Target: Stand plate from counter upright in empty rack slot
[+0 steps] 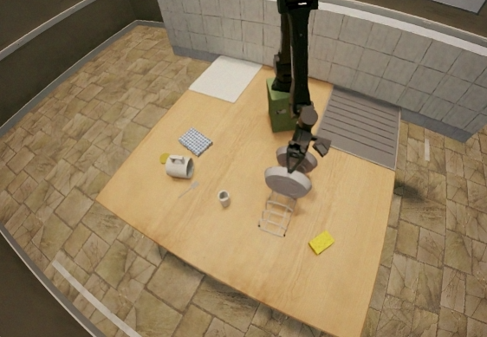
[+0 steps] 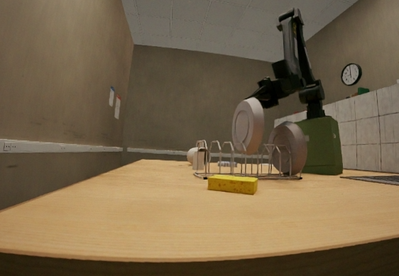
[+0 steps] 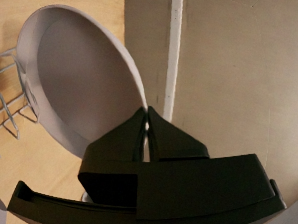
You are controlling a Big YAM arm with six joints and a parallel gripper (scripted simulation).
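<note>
Now: the rack 10 mm behind my hand and 200 mm below it. Also, from my hand: small cup (90 mm ahead, 230 mm to the right, 240 mm below); then spoon (90 mm ahead, 410 mm to the right, 250 mm below); then white mug (30 mm ahead, 500 mm to the right, 200 mm below).
</note>
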